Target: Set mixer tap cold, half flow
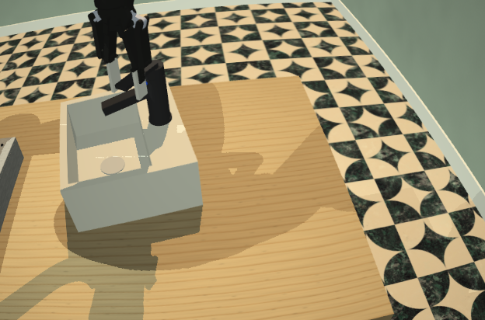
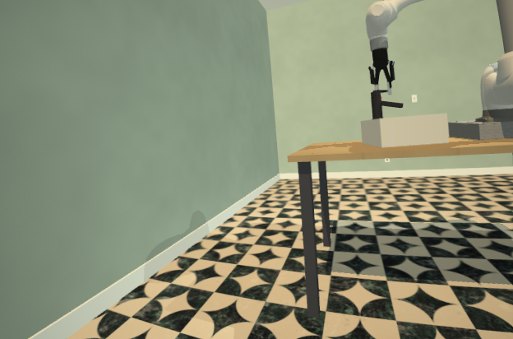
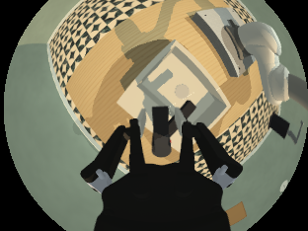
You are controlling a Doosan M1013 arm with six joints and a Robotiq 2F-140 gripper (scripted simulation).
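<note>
Now: hand 10 mm short of the lever, 30 mm to the right of it and 10 mm above it. The rest, counted from my hand: white basin (80 mm behind, 40 mm to the left, 240 mm below); then mixer tap (20 mm ahead, 50 mm to the left, 50 mm below).
</note>
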